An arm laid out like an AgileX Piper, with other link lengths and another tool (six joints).
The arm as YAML. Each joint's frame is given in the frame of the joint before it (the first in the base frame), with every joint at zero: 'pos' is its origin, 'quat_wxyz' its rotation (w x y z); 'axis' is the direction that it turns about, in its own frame. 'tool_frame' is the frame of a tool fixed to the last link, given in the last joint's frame.
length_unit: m
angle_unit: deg
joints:
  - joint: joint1
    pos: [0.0, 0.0, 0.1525]
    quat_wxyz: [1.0, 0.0, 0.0, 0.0]
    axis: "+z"
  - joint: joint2
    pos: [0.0, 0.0, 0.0]
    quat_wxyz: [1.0, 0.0, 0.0, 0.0]
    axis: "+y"
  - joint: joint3
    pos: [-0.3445, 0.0, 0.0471]
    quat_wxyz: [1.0, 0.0, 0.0, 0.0]
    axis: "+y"
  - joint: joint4
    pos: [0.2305, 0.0, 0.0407]
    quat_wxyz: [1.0, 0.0, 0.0, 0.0]
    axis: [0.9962, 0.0, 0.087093]
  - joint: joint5
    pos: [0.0, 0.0, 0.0]
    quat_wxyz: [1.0, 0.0, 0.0, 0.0]
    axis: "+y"
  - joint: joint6
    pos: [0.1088, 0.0, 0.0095]
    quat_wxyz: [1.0, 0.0, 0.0, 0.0]
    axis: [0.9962, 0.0, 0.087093]
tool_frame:
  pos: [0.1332, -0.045, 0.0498]
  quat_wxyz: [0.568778, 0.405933, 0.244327, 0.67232]
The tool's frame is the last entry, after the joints.
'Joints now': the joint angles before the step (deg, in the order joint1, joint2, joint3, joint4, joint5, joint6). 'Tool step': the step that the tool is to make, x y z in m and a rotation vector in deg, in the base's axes. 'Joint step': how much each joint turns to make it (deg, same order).
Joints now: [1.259, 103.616, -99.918, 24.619, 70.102, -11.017]
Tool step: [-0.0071, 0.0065, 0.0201, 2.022, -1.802, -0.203]
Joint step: [0.004, -2.216, -0.009, 1.818, 0.217, 0.452]
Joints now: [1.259, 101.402, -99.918, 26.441, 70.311, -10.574]
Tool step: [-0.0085, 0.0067, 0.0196, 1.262, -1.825, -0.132]
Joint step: [0.513, -2.313, 0.008, 0.848, 0.064, 0.917]
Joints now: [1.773, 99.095, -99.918, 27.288, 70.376, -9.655]
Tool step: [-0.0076, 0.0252, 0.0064, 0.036, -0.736, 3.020]
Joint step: [3.120, -0.783, -0.008, -0.058, 0.003, 0.119]
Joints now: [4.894, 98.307, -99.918, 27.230, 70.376, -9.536]
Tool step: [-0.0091, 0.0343, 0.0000, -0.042, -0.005, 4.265]
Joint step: [4.269, 0.006, -0.021, -0.044, 0.014, 0.006]
